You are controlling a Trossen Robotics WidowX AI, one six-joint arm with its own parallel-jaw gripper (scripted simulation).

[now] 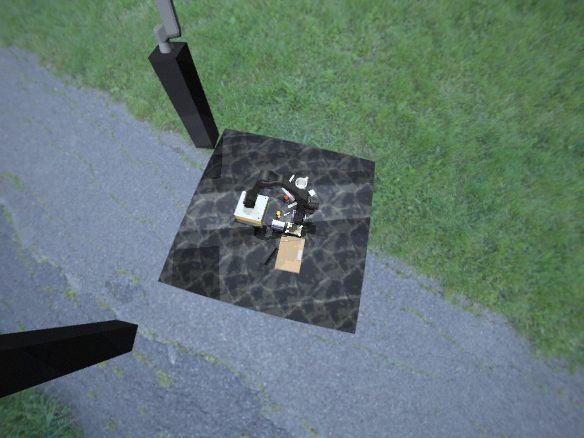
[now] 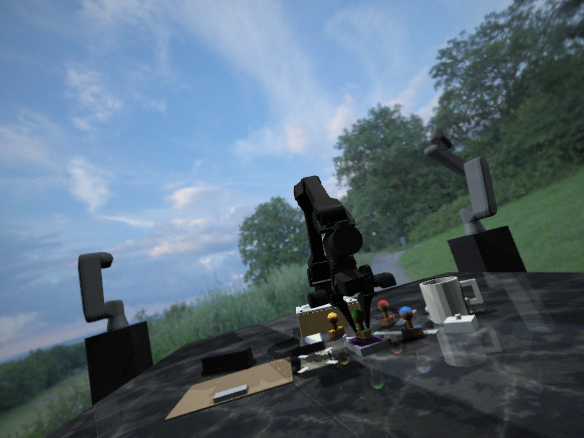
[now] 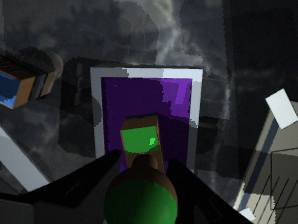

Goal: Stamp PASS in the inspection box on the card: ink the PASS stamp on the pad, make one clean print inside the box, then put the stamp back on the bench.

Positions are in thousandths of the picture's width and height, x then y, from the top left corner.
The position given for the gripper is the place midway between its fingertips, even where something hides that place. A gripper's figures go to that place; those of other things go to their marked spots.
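Scene:
The gripper (image 2: 621, 755) is 67 cm from the lens; a black block (image 2: 371, 830) is 82 cm from the lens.

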